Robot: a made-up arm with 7 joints. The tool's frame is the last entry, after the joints. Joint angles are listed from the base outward. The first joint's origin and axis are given. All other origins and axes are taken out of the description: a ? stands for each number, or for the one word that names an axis. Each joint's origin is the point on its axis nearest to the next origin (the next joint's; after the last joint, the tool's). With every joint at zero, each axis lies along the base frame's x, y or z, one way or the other. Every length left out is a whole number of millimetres.
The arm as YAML. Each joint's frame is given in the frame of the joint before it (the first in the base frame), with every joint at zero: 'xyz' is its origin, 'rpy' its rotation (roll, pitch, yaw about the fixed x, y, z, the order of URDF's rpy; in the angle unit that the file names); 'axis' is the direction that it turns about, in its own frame. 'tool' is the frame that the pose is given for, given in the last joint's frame.
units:
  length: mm
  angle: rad
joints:
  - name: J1
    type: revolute
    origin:
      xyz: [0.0, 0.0, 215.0]
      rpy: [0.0, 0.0, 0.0]
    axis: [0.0, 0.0, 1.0]
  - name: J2
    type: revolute
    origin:
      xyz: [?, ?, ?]
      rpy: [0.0, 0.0, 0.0]
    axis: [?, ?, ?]
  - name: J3
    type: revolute
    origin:
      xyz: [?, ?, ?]
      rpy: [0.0, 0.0, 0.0]
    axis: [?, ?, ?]
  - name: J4
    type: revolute
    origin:
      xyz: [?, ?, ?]
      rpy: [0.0, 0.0, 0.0]
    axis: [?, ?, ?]
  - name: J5
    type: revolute
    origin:
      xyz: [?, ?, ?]
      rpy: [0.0, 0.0, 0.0]
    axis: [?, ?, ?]
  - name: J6
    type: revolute
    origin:
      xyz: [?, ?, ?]
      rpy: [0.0, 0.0, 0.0]
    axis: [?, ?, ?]
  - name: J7
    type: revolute
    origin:
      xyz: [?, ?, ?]
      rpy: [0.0, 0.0, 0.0]
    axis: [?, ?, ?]
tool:
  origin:
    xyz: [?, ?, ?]
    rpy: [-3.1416, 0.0, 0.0]
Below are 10 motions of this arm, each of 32 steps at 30 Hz.
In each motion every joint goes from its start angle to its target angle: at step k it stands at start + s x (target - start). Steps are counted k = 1, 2, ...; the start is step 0. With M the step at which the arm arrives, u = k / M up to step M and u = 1 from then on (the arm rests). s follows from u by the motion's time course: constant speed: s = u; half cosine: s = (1 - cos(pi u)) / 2; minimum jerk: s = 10 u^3 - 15 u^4 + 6 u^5.
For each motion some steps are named. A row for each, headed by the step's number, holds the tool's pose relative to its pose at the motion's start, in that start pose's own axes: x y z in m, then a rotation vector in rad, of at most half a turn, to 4 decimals.
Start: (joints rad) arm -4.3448 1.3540 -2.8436 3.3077 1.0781 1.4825 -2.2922
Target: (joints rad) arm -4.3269 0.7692 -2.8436 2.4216 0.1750 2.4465 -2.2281
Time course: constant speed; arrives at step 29
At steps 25, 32:
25: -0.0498 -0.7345 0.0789 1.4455 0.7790 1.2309
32: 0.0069 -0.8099 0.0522 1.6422 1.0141 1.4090

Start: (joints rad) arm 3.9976 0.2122 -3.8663 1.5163 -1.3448 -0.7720 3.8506
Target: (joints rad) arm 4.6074 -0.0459 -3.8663 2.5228 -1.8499 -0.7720 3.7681
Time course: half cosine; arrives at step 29
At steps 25, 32:
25: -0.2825 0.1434 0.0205 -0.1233 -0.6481 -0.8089
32: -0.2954 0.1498 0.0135 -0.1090 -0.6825 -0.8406

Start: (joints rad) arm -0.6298 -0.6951 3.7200 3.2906 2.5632 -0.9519 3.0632
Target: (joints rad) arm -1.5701 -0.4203 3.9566 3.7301 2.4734 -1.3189 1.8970
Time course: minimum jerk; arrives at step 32
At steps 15, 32:
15: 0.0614 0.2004 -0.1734 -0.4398 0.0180 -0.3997
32: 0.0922 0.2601 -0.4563 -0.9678 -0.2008 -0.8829

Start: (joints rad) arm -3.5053 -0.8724 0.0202 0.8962 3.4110 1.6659 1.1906
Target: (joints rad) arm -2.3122 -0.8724 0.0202 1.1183 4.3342 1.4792 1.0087
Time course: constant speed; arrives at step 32
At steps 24, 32:
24: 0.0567 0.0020 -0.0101 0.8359 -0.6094 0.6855
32: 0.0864 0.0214 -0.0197 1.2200 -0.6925 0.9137

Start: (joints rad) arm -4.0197 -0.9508 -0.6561 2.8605 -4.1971 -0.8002 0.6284
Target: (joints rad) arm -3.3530 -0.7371 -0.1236 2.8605 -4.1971 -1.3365 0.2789
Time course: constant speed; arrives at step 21
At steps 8, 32:
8: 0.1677 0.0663 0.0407 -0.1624 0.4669 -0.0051
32: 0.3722 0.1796 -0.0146 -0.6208 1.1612 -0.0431

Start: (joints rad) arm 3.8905 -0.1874 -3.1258 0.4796 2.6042 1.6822 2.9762
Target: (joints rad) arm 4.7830 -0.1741 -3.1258 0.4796 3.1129 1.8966 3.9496
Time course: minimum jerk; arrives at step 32
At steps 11, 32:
11: 0.0210 -0.0626 0.0307 0.0663 0.0814 0.2799
32: 0.1287 -0.2810 0.0424 0.3893 0.1989 1.2725

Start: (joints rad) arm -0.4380 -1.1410 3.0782 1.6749 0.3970 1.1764 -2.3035
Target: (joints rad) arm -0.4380 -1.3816 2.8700 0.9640 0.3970 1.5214 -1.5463
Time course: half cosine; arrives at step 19
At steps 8, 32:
8: -0.0263 -0.1248 0.1477 0.4021 0.1778 0.4798
32: 0.0343 -0.3696 0.2722 1.1606 0.2986 1.2409

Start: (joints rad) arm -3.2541 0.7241 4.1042 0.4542 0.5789 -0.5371 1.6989
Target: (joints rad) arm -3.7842 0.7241 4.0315 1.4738 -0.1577 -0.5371 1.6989
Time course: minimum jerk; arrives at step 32
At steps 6, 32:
6: -0.0106 -0.0186 0.0041 0.0385 -0.0176 -0.0159
32: -0.1808 -0.3241 -0.0412 0.8140 -0.0985 -0.6931

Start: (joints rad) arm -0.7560 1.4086 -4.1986 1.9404 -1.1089 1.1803 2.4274
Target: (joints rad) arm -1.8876 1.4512 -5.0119 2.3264 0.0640 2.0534 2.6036
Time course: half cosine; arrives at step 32
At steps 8, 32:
8: 0.1239 -0.0326 -0.0564 -0.0542 0.1011 0.2632
32: 0.6107 0.2925 -0.5483 -0.1804 -0.3922 1.4744

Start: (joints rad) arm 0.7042 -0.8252 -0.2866 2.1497 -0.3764 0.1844 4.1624
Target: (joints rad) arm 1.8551 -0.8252 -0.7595 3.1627 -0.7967 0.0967 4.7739
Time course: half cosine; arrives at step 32
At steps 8, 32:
8: -0.0781 -0.0360 -0.0111 -0.0556 -0.1040 0.1612
32: -0.2554 -0.4576 -0.0757 -0.1084 -0.7221 0.9130

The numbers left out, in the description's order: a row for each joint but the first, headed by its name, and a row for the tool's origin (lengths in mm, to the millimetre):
J2: xyz 0.0 0.0 0.0, axis 0.0 1.0 0.0
J3: xyz 0.0 0.0 371.0, axis 0.0 0.0 1.0
J4: xyz 32.0 0.0 0.0, axis 0.0 -1.0 0.0
J5: xyz 78.0 0.0 -347.0, axis 0.0 0.0 -1.0
J6: xyz 0.0 0.0 0.0, axis 0.0 1.0 0.0
J7: xyz 102.0 0.0 -130.0, axis 0.0 0.0 -1.0
tool: xyz 0.0 0.0 0.0

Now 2 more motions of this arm.
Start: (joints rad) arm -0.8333 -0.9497 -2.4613 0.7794 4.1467 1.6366 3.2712
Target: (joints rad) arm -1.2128 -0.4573 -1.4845 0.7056 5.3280 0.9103 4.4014
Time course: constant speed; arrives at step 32
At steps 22, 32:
22: 0.0747 -0.0896 -0.2407 -0.5725 -0.4346 1.1170
32: 0.1038 -0.0969 -0.3642 -0.9129 -0.5252 1.5080

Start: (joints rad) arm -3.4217 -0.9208 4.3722 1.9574 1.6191 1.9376 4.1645
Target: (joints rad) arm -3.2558 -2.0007 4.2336 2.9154 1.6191 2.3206 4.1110
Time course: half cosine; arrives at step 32
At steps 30, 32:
30: 0.0289 -0.2858 -0.5533 -0.4455 0.0104 -0.5977
32: 0.0274 -0.2912 -0.5564 -0.4496 0.0059 -0.5998

